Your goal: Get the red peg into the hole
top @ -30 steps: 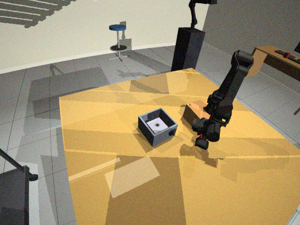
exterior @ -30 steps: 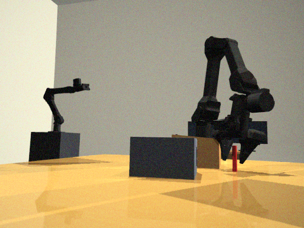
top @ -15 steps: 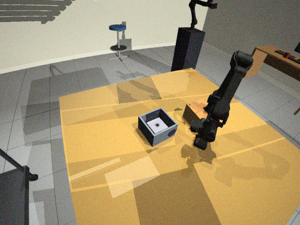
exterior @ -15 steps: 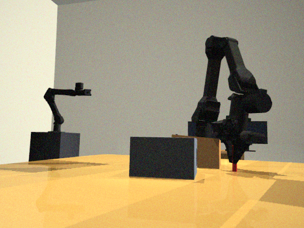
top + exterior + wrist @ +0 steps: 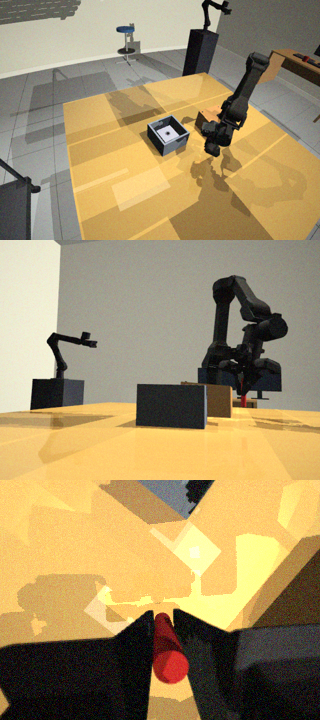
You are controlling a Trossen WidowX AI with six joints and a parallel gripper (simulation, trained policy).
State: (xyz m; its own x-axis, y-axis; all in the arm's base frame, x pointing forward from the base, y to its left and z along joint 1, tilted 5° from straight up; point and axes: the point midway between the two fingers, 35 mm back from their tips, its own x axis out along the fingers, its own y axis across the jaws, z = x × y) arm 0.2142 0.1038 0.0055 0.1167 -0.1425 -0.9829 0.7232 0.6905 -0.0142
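Now: gripper tip 12 cm short of the plate, 16 cm to the left of it and 3 cm above it. Round my gripper tip: red peg 1 cm behind, 1 cm to the left, 1 cm above; then grey box 12 cm ahead, 16 cm to the right, 5 cm below.
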